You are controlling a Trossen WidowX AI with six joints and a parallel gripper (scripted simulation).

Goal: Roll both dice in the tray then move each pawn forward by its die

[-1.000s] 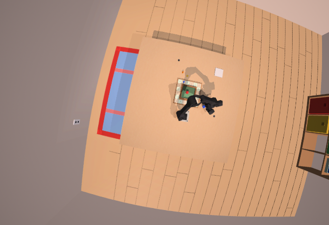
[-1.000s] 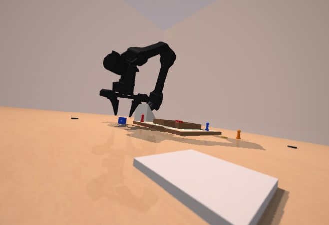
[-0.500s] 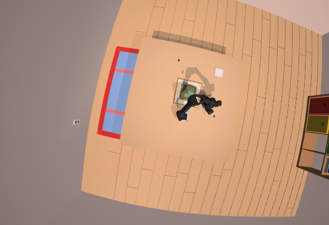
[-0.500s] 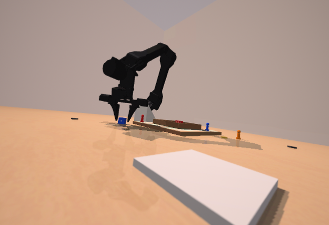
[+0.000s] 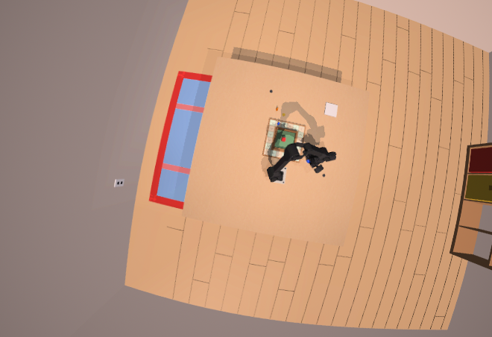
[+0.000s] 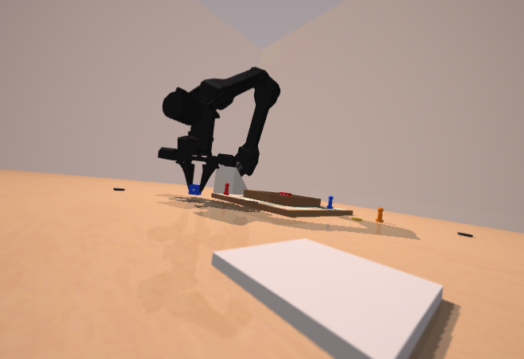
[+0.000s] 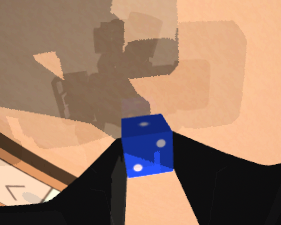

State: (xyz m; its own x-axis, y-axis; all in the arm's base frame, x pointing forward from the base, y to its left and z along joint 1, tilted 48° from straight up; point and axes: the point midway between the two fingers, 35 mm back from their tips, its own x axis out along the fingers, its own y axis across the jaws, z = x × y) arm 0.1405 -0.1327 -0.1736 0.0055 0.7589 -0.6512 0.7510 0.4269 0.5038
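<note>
The red pawn lies 10 mm ahead of my gripper tip, 90 mm to the left of it and 10 mm above it. The rest, counted from my gripper tip: small yellow piece (330 mm ahead, 220 mm to the left, 10 mm below); then blue pawn (240 mm ahead, 260 mm to the left, 10 mm above); then tray (130 mm ahead, 200 mm to the left, 10 mm below).
</note>
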